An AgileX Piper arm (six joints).
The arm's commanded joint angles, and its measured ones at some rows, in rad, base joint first. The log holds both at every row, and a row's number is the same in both.
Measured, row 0:
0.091, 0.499, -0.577, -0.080, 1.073, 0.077
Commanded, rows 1 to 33:
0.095, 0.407, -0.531, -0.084, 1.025, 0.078
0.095, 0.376, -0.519, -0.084, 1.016, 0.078
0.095, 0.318, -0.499, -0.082, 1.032, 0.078
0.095, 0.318, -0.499, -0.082, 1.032, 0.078
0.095, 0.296, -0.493, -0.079, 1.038, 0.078
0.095, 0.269, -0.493, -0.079, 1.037, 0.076
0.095, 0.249, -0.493, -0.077, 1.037, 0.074
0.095, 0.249, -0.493, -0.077, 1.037, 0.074
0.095, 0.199, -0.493, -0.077, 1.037, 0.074
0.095, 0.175, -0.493, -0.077, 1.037, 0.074
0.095, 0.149, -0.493, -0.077, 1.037, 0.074
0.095, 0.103, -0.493, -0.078, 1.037, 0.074
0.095, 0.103, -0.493, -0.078, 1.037, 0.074
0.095, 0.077, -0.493, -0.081, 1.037, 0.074
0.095, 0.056, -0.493, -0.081, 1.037, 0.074
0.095, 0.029, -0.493, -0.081, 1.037, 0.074
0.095, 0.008, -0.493, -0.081, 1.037, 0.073
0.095, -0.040, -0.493, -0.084, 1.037, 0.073
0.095, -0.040, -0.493, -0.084, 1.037, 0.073
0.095, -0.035, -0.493, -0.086, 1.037, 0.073
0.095, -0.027, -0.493, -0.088, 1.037, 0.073
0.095, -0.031, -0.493, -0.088, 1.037, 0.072
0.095, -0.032, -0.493, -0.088, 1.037, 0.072
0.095, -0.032, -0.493, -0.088, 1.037, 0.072
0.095, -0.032, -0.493, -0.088, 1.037, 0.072
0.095, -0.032, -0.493, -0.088, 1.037, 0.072
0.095, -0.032, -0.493, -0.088, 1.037, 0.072
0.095, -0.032, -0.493, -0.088, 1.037, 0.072
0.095, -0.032, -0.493, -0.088, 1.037, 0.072
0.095, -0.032, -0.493, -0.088, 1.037, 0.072
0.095, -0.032, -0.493, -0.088, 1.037, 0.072
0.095, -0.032, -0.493, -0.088, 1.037, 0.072
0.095, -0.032, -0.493, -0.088, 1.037, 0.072
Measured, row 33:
0.091, -0.004, -0.498, -0.079, 1.043, 0.077
